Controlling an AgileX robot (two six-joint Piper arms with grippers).
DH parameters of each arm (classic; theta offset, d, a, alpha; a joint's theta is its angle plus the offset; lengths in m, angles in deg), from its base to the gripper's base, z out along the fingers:
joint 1: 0 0.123 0 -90
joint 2: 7.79 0 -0.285 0
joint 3: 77.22 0 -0.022 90
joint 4: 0 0.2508 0 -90
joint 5: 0 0 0.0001 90
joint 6: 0 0.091 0 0
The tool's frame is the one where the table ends.
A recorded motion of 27 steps. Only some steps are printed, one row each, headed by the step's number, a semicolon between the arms.
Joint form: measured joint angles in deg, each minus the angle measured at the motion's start. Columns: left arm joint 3, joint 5, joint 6, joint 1, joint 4, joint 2; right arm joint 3, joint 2, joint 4, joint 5, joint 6, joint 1.
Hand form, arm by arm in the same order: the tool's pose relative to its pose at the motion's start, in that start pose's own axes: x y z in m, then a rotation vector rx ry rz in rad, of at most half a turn. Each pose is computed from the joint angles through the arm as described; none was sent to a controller.
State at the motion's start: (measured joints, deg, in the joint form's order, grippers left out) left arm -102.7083 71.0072 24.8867 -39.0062 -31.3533 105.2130; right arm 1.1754 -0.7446 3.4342 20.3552 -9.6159 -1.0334
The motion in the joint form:
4: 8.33 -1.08 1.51 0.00 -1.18 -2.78; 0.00 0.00 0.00 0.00 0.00 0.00
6: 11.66 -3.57 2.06 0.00 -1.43 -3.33; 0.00 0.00 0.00 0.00 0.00 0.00
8: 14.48 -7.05 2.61 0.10 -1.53 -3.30; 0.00 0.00 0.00 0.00 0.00 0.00
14: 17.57 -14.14 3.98 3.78 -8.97 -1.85; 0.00 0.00 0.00 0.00 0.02 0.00
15: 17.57 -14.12 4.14 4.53 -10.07 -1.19; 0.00 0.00 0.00 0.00 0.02 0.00
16: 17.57 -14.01 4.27 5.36 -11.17 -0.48; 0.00 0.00 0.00 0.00 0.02 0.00
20: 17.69 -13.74 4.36 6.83 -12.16 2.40; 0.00 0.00 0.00 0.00 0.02 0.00
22: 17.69 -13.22 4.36 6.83 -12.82 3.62; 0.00 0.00 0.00 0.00 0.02 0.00
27: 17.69 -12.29 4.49 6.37 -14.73 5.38; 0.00 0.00 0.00 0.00 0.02 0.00
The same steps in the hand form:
4: 0.0239 -0.0008 0.0111 0.0294 0.0561 -0.0288; 0.0000 0.0000 0.0000 0.0000 0.0000 0.0000
6: 0.0317 0.0026 0.0192 0.0230 0.0566 -0.0450; 0.0000 0.0000 0.0000 0.0000 0.0000 0.0000
8: 0.0374 0.0089 0.0288 0.0043 0.0440 -0.0618; 0.0000 0.0000 0.0000 0.0000 0.0000 0.0000
14: 0.0389 0.0367 0.0366 0.0178 -0.0777 -0.1937; 0.0000 0.0000 0.0000 0.0000 0.0000 0.0003
15: 0.0396 0.0424 0.0383 0.0268 -0.0822 -0.2172; 0.0000 0.0000 0.0000 0.0000 0.0000 0.0003
16: 0.0406 0.0487 0.0399 0.0361 -0.0856 -0.2427; 0.0000 0.0000 0.0000 0.0000 0.0000 0.0003
20: 0.0465 0.0666 0.0532 0.0470 -0.0583 -0.2987; 0.0000 0.0000 0.0000 0.0000 0.0000 0.0003
22: 0.0485 0.0697 0.0607 0.0641 -0.0396 -0.3164; 0.0000 0.0000 0.0000 0.0000 0.0000 0.0003
27: 0.0502 0.0702 0.0729 0.1053 -0.0155 -0.3425; 0.0000 0.0000 0.0000 0.0000 0.0000 0.0003

